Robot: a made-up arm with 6 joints.
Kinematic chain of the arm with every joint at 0, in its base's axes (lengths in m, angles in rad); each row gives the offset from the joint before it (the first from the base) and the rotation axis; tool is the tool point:
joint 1: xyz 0 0 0.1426 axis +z
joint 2: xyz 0 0 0 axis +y
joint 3: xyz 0 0 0.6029 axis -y
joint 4: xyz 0 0 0 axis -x
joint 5: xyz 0.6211 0 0 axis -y
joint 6: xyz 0 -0.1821 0 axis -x
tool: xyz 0 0 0
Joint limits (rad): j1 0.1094..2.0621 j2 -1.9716..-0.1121 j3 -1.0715..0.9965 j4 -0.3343..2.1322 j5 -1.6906..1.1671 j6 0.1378..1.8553
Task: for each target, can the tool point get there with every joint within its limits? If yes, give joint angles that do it. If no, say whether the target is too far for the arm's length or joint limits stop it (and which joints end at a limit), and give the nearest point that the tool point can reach.
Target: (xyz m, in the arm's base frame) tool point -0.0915 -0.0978 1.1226
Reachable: yes | joints 0.9882 -0.8195 -0.0291 1.6949 -0.1048 1.6984
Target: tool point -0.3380 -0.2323 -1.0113
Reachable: no: joint limits stop it (at a limit: joint 2, joint 3) | nearest point -0.9876 -0.6787 -0.1648 | short by 1.157 m
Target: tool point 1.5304 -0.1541 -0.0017
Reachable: no: too far | nearest point 0.5199 -0.0523 0.4673 | short by 1.119 m
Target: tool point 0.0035 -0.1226 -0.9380
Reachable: no: joint limits stop it (at a limit: joint 1, joint 2, joint 3, joint 4) | nearest point 0.2575 -0.1448 0.1988 | short by 1.165 m
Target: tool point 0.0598 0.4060 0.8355
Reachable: yes | joints 1.7799 -0.3944 -0.3568 0.6695 -1.3209 1.5021
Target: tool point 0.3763 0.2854 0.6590
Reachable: yes | joints 0.9873 -0.3026 -0.5448 0.5330 -1.0197 0.4010
